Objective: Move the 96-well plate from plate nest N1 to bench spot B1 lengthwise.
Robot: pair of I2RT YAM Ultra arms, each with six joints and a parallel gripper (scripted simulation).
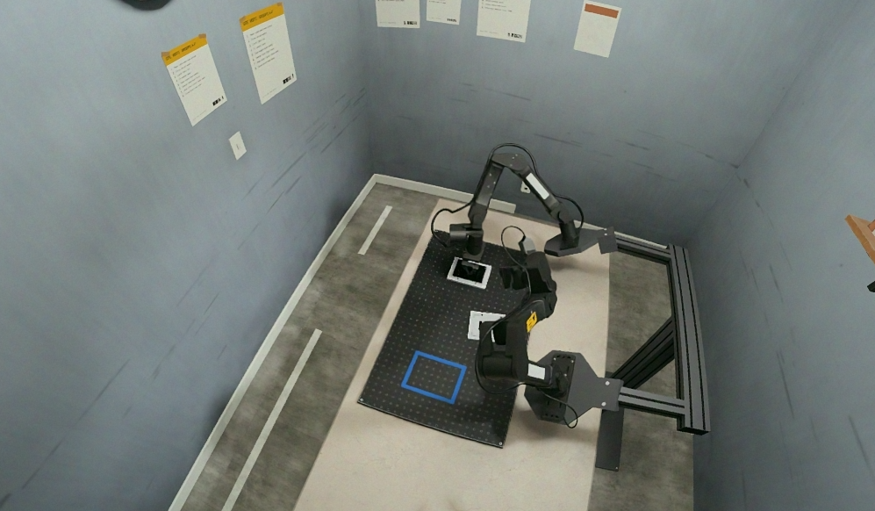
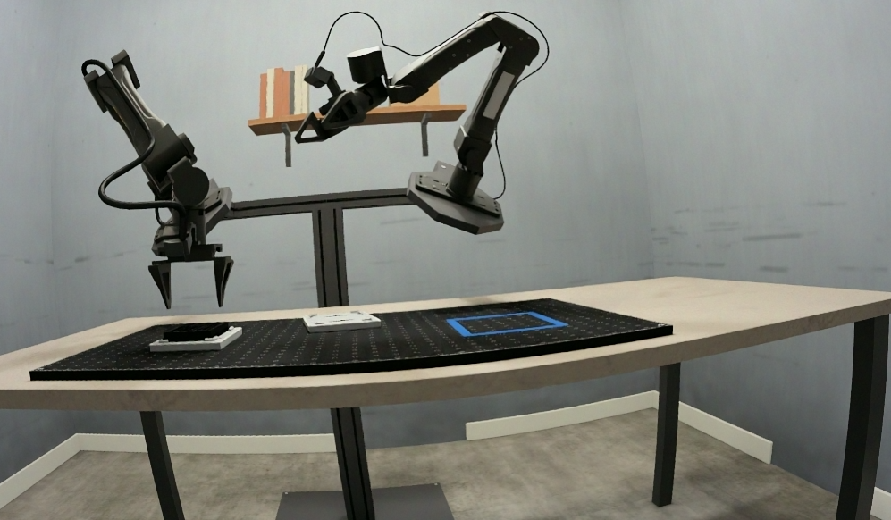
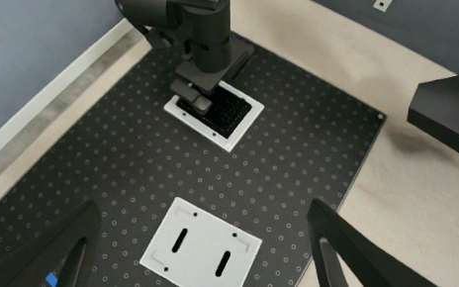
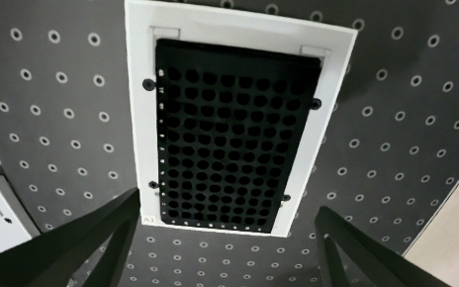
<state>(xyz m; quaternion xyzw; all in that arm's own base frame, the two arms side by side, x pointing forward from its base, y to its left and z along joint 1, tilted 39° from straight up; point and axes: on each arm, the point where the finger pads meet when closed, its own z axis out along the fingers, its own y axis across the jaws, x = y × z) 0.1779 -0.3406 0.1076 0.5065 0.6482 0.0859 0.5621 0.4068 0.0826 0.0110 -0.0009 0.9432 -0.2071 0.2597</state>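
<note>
Right now the black 96-well plate is 40 mm below my right hand and 10 mm ahead of it.
</note>
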